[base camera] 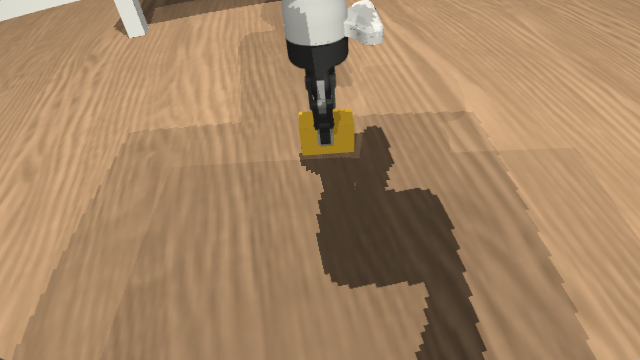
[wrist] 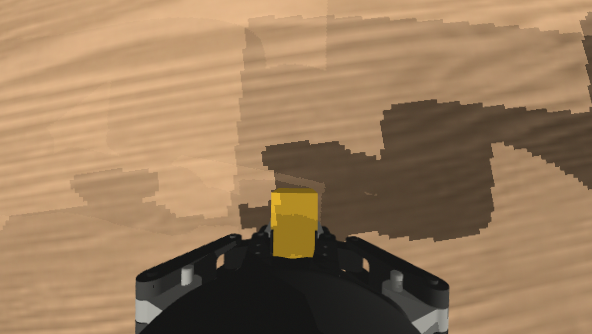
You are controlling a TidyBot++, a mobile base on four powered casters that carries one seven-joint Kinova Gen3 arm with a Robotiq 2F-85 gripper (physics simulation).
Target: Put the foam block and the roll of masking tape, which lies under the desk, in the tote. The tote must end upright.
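Places are measured from the arm's base along level axes (x back, y right, z up), in millimetres.
Where they show: gripper, fingertip midpoint: [base camera: 325,134] [wrist: 294,230].
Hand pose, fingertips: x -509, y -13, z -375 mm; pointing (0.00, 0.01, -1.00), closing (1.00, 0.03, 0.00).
Each offset is from my fingertips to the top centre of the thing. "*": to the spot under its first point. Level surfaces: height alone.
The yellow foam block @[dz +31, dx +0, dy +2 mm] [base camera: 309,142] [wrist: 294,205] is upright, at the upper middle of the base camera view. My gripper [base camera: 325,136] [wrist: 294,230] points down and is shut on the foam block, with a finger against each of two opposite sides. The block is at floor level or very slightly above it; I cannot tell which. The masking tape and the tote do not show in either view.
A white leg @[* dz +30, dx -541, dy -540 mm] [base camera: 132,19], apparently the desk's, stands on the wooden floor @[dz -21 mm] [base camera: 200,240] [wrist: 125,125] at the upper left of the base camera view, with a dark shaded area behind it. The arm's dark shadow falls on the floor beside the block and toward the base.
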